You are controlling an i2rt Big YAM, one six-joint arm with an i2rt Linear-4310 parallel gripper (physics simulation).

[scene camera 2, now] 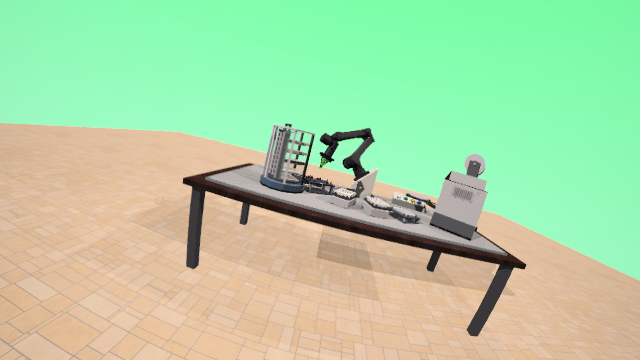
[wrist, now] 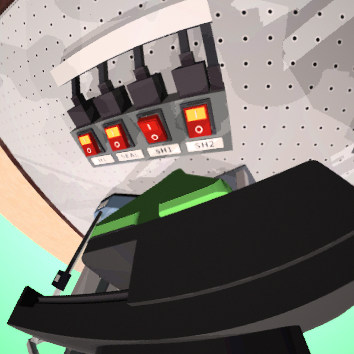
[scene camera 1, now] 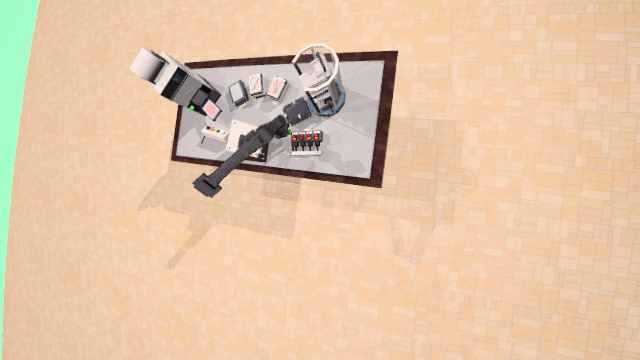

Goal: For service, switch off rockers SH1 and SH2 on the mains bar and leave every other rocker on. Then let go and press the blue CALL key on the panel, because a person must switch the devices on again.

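Frame: origin at the arm's base, x ahead, y left, z up, level; centimetres.
Seen in the pictures: gripper, fingertip midpoint: (scene camera 2: 319, 168) (wrist: 179, 176) (scene camera 1: 291, 132); arm's base, origin of the base link: (scene camera 2: 362, 176).
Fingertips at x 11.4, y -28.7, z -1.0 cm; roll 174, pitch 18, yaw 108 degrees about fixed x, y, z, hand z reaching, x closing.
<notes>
Pixels of each thing's top centre, then the offset from my fingertips to it.
- Rocker SH1, middle of its top: (wrist: 150, 132) dx -0.4, dy -4.3, dz -6.0 cm
- Rocker SH2, middle of its top: (wrist: 196, 123) dx -1.4, dy +0.6, dz -6.0 cm
- SEAL, middle of its top: (wrist: 113, 139) dx +0.6, dy -9.2, dz -6.0 cm
- H1, middle of its top: (wrist: 85, 146) dx +1.6, dy -14.1, dz -6.0 cm
- key panel, middle of its top: (scene camera 2: 409, 196) (scene camera 1: 212, 132) dx -8.0, dy +64.2, dz -2.9 cm
- tall round carousel rack, middle of its top: (scene camera 2: 295, 125) (scene camera 1: 312, 64) dx +28.7, dy -14.2, dz +23.0 cm
- dark box, middle of its top: (scene camera 2: 319, 178) (scene camera 1: 294, 108) dx +16.6, dy +3.7, dz -3.7 cm
- grey machine with a roll, middle of its top: (scene camera 2: 475, 154) (scene camera 1: 137, 59) dx +20.8, dy +88.5, dz +34.3 cm
The grey mains bar (wrist: 174, 119) (scene camera 1: 306, 152) (scene camera 2: 316, 182) lies on the table with four red rockers labelled H1, SEAL, SH1 and SH2. Rocker SH1 (wrist: 152, 128) is plain red with no lit part. Rocker SH2 (wrist: 197, 120), SEAL (wrist: 116, 136) and H1 (wrist: 86, 144) each show a yellow lit upper half. My gripper (wrist: 179, 176) (scene camera 1: 288, 132) (scene camera 2: 323, 161) has green fingers, is shut and holds nothing. It hangs above the table beside the H1 end of the bar, apart from it. The key panel (scene camera 1: 214, 133) (scene camera 2: 409, 200) with its blue key (scene camera 2: 419, 202) stands further along the table.
A tall round carousel rack (scene camera 1: 316, 46) (scene camera 2: 273, 152) stands close behind the bar. A dark box (scene camera 1: 296, 111) lies beside it. Several well-plate trays (scene camera 1: 256, 83) (scene camera 2: 344, 193), a white slanted stand (scene camera 1: 239, 134) and a grey machine with a roll (scene camera 1: 178, 82) (scene camera 2: 461, 203) fill the other end.
</notes>
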